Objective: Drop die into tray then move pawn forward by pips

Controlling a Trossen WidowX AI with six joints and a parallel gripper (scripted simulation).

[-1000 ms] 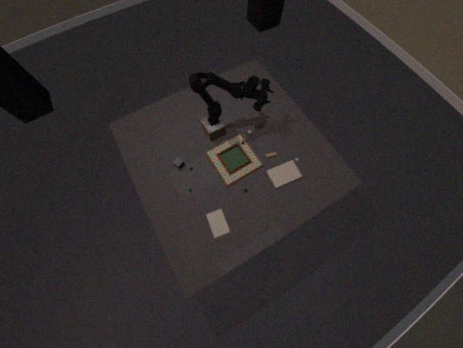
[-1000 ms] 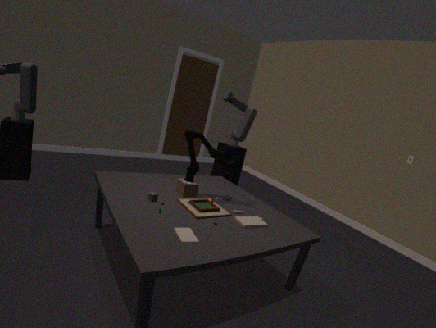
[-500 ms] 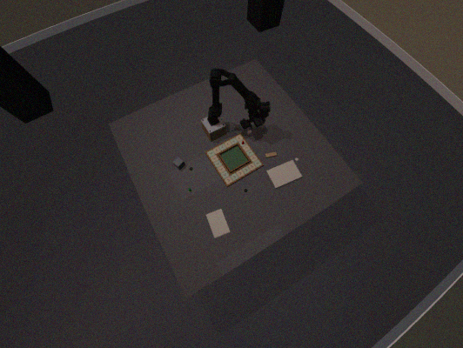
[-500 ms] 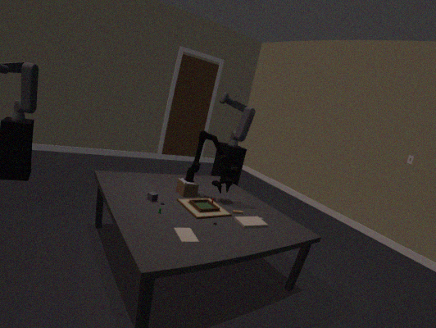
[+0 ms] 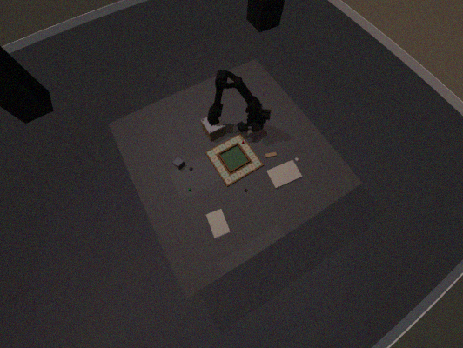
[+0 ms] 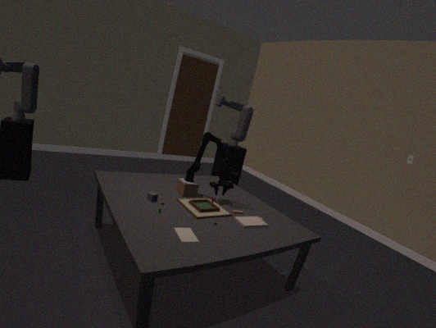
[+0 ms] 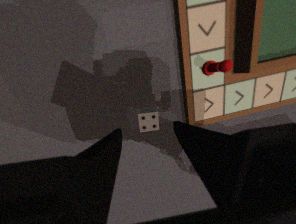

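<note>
Now: gripper tip 3 cm above the white die. From my gripper tip the other things lie so: tan block: 22 cm ahead, 4 cm below, 3 cm to the left; green piece: 55 cm to the right, 17 cm ahead, 3 cm below.
</note>
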